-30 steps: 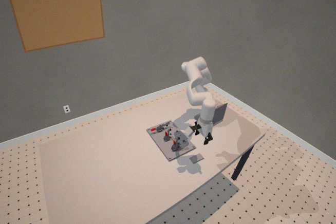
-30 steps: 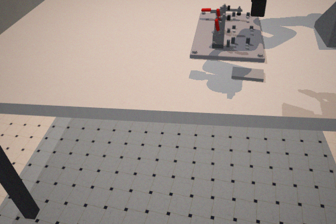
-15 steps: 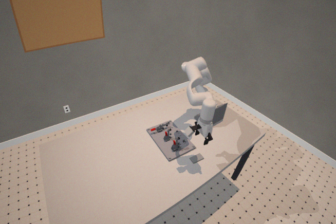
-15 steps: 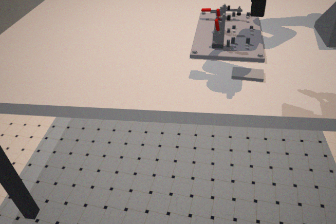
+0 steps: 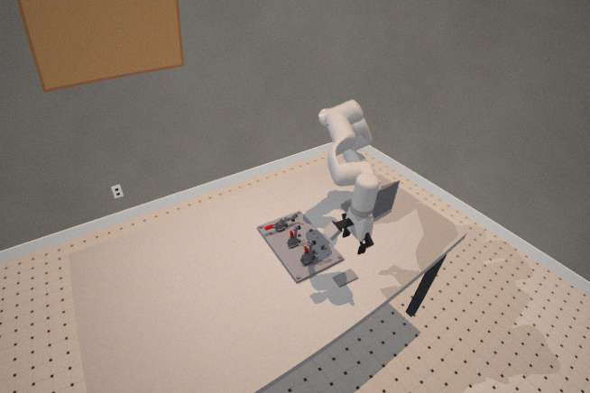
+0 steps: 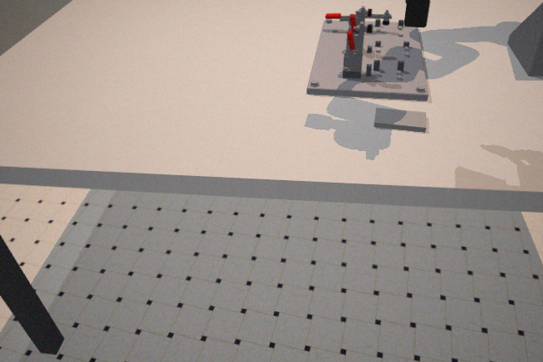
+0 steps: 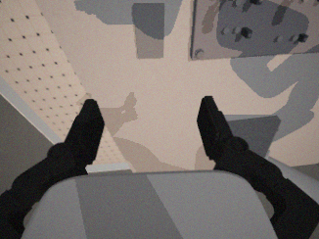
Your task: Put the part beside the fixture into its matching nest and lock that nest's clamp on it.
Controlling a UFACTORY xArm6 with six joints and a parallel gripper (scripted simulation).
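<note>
My gripper is now 21 cm above the flat grey part. The rest, counted from my hand: grey fixture plate (3 cm ahead, 26 cm to the right, 21 cm below).
</note>
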